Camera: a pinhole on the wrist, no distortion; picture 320 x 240 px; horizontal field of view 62.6 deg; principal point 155.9 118.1 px. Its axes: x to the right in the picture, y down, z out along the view. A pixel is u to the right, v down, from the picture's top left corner.
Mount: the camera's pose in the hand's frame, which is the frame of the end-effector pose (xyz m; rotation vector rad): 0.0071 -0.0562 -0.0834 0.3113 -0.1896 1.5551
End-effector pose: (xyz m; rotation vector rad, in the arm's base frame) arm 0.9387 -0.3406 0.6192 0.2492 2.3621 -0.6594
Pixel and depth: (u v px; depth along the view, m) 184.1 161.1 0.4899
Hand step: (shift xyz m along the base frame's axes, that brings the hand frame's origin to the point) 0.1941 -0.3469 -0.1771
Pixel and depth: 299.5 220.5 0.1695
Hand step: 0.0877 -0.0770 -0.0348
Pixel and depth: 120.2 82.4 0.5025
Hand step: 0.0218 -0.4266 -0.2024
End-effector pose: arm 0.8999 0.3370 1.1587 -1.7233 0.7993 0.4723
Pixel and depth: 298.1 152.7 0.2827
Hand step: 0.0158 0.2252 -0.0652
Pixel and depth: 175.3 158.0 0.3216
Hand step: 0.1054 0.2453 0.0341
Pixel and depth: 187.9 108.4 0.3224
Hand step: 0.1365 0.2275 -0.0172
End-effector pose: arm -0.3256 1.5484 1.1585 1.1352 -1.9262 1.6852
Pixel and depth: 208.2 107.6 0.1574
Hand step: 0.0585 -0.0774 0.0509
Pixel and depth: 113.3 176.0 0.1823
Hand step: 0.1377 -0.0682 0.0614
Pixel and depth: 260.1 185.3 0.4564
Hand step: 0.1673 -0.3642 -0.1302
